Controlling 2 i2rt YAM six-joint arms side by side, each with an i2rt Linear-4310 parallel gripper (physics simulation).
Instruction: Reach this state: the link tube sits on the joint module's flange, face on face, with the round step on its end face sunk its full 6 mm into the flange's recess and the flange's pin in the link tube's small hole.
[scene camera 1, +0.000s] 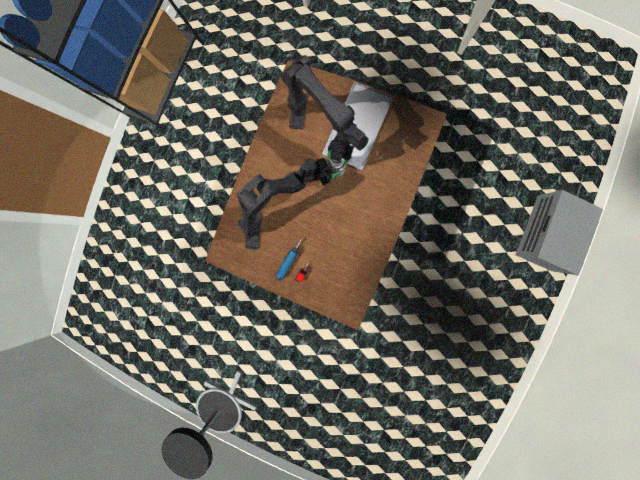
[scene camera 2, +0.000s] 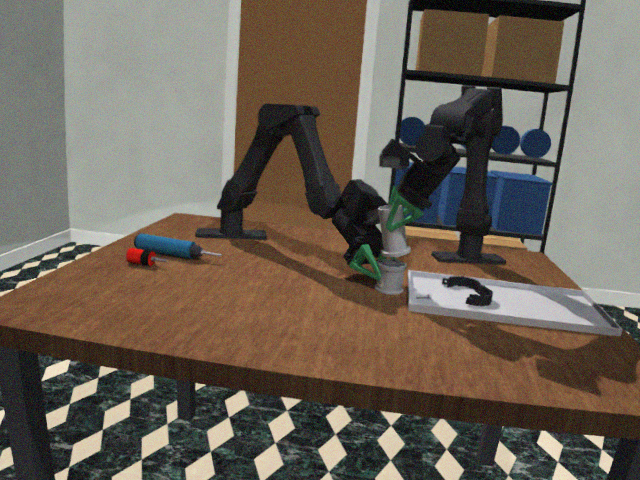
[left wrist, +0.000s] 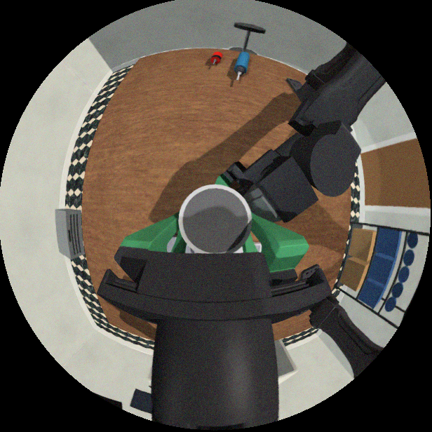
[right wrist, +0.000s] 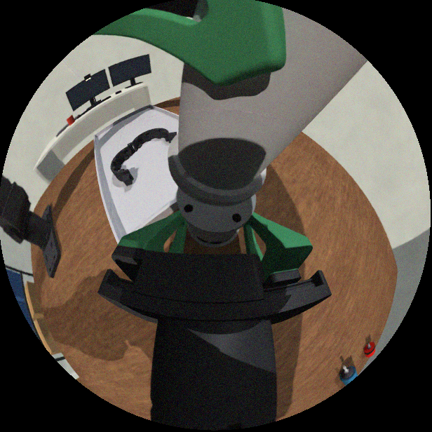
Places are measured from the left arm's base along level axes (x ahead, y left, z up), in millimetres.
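Pixels of known places: left gripper, fingertip midpoint: (scene camera 1: 337, 165) (scene camera 2: 386, 226); right gripper, fingertip midpoint: (scene camera 2: 389, 277); left arm's base, link origin: (scene camera 1: 298, 111) (scene camera 2: 468, 259); right arm's base, link origin: (scene camera 1: 253, 230) (scene camera 2: 231, 235).
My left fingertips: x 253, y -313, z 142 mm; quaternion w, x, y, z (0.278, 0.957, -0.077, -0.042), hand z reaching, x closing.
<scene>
Ahead of a thing's pixels: the offset from my left fingertips to its top centre. "spot": to the spot under its first point.
The grey link tube {3 mm ahead, 14 mm left, 48 mm up} (scene camera 2: 393, 238) (left wrist: 215, 217) (right wrist: 232, 117) stands nearly upright, slightly tilted in scene camera 2, above the joint module {1 mm back, 21 mm left, 78 mm down} (scene camera 2: 391, 281) (right wrist: 212, 212), which is upright on the table. A narrow dark gap shows between the tube's lower rim and the flange. In the right wrist view the rim covers the far part of the flange; two dark holes show on its near part. Pin, recess, step and the tube's small hole are hidden. My left gripper (scene camera 2: 397, 219) (left wrist: 213, 212) is shut on the link tube. My right gripper (scene camera 2: 381, 274) (right wrist: 214, 212) is shut on the joint module.
A white tray {68 mm ahead, 263 mm left, 126 mm down} (scene camera 1: 379, 111) (scene camera 2: 542, 326) (right wrist: 107, 200) with a black curved part {spot: 40 mm ahead, 224 mm left, 126 mm down} (scene camera 2: 483, 291) (right wrist: 132, 147) lies beside the module. A blue screwdriver {spot: 189 mm back, 486 mm right, 102 mm down} (scene camera 1: 286, 263) (scene camera 2: 165, 245) and a red one {101 mm back, 517 mm right, 108 mm down} (scene camera 1: 301, 275) (scene camera 2: 140, 256) lie at the table's far side from the tray.
</scene>
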